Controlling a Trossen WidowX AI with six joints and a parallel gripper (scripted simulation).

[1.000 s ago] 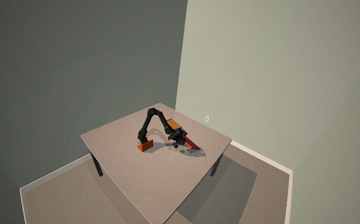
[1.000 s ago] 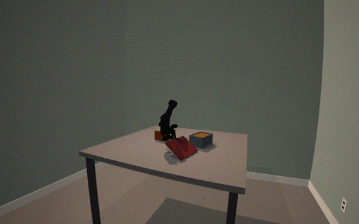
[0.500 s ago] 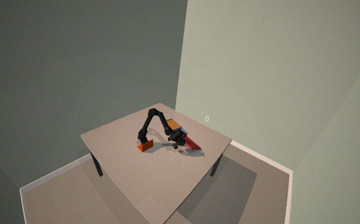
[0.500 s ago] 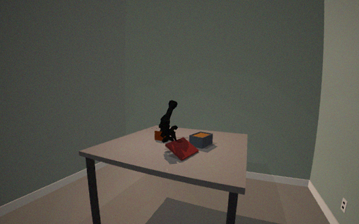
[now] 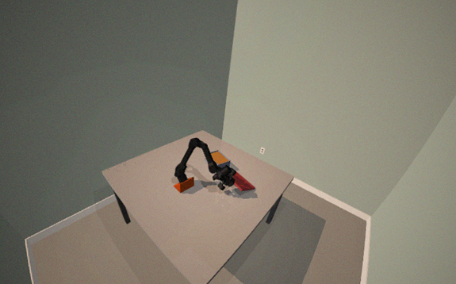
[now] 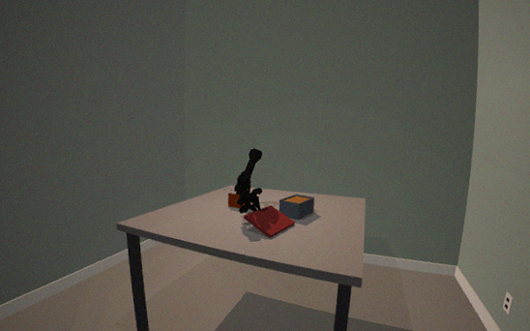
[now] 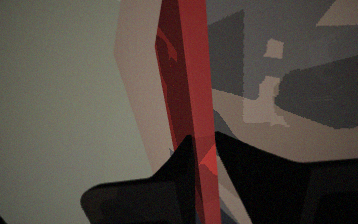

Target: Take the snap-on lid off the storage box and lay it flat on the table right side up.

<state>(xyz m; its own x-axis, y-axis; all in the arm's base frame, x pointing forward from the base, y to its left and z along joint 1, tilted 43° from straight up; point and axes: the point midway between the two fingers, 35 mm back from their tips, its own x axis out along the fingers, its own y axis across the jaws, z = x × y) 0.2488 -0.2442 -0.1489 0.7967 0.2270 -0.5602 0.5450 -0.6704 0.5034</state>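
The red lid lies 80 mm ahead of my gripper tip, 30 mm below it and 20 mm to the right of it. Round my gripper tip: grey-blue storage box 290 mm to the left, 150 mm ahead, 20 mm below.
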